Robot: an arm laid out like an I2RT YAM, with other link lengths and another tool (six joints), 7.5 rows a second.
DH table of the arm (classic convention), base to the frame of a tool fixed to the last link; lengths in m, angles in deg. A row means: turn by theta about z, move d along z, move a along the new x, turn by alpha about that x. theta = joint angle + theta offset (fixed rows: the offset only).
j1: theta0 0  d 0.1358  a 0.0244  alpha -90
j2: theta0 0  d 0  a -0.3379  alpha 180
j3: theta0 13.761  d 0  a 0.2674  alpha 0
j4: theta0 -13.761  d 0.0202  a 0.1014  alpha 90
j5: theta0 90  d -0.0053  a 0  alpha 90
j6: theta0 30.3  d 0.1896  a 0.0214  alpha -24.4
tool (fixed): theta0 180  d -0.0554  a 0  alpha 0
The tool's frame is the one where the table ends.
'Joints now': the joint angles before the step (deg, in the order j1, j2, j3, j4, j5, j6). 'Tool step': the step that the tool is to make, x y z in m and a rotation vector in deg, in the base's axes. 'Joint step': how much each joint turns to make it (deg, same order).
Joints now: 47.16 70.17 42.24 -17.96 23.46 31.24
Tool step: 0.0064 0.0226 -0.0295 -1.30 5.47 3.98
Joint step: 0.09 6.38 0.89 1.13 -4.92 -0.86
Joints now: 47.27 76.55 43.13 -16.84 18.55 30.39
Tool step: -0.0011 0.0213 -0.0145 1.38 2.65 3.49
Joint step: 1.17 3.08 0.12 2.19 -3.71 0.04
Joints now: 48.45 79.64 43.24 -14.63 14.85 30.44
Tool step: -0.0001 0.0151 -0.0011 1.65 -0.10 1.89
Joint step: 1.16 1.15 0.12 2.32 -1.24 0.08
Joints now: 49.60 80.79 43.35 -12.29 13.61 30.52
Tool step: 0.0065 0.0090 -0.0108 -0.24 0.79 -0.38
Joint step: 0.11 3.23 0.66 1.72 -0.03 0.68
